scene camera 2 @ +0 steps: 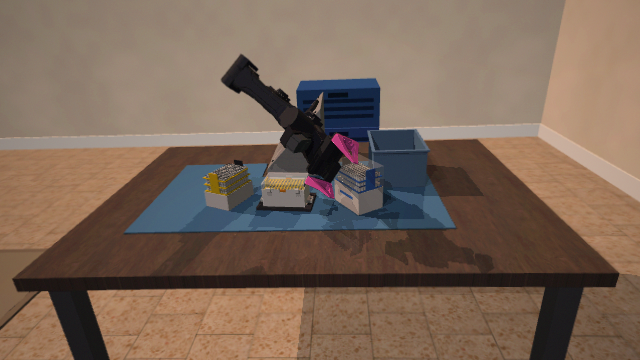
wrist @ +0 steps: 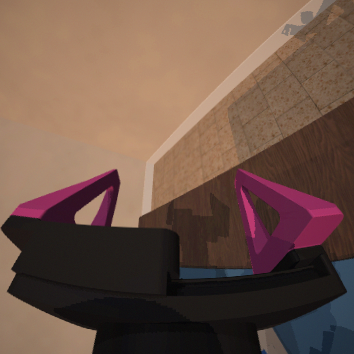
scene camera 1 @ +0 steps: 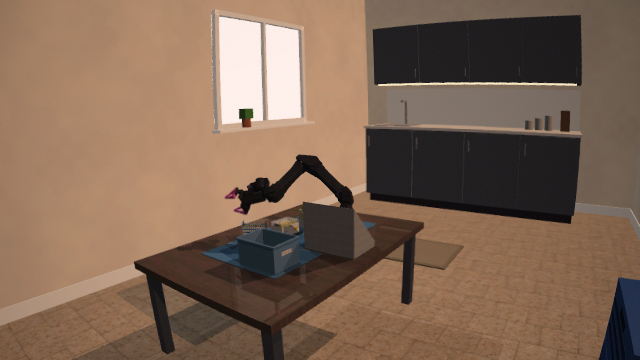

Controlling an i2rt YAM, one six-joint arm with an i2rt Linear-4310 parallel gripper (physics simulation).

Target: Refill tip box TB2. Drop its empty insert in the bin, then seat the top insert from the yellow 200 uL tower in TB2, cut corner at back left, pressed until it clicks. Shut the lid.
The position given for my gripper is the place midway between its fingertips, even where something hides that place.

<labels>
My gripper [scene camera 2: 343, 181] is open and holds nothing. Also in view: a blue-striped tip tower [scene camera 2: 360, 187].
</labels>
